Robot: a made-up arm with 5 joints.
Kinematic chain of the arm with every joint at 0, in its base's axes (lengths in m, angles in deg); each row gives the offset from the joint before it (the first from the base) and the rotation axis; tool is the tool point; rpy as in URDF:
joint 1: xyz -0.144 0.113 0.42 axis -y
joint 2: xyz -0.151 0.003 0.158 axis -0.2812 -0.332 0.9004
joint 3: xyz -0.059 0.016 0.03 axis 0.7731 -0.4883 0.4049
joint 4: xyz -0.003 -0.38 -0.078 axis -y
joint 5: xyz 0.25 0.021 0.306 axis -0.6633 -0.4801 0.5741
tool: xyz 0.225 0.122 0.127 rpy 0 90 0
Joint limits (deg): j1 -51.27..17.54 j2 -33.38..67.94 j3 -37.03..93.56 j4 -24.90..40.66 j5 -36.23..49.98
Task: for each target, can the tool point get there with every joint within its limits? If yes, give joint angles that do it. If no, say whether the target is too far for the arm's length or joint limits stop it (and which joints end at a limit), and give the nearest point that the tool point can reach.
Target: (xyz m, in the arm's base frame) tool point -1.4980 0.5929 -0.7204
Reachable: no: too far | nearest point -0.5738 -0.2203 0.4377 | short by 1.690 m
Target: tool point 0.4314 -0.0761 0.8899
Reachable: yes | joints -43.84 -1.48 -19.83 28.93 -18.19
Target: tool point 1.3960 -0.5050 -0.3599
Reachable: no: too far | nearest point 0.4473 -0.1197 0.3101 | short by 1.224 m
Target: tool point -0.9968 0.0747 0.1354
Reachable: no: joint limits stop it (at a limit: joint 1, joint 2, joint 3, joint 4, joint 5) | nearest point -0.5738 -0.2203 0.4377 | short by 0.598 m
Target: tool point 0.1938 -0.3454 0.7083
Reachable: yes | joints -15.84 -20.73 -18.10 -5.81 -17.31
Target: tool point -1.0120 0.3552 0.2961
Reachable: no: joint limits stop it (at a limit: joint 1, joint 2, joint 3, joint 4, joint 5) | nearest point -0.6861 0.2656 0.7686 | short by 0.581 m
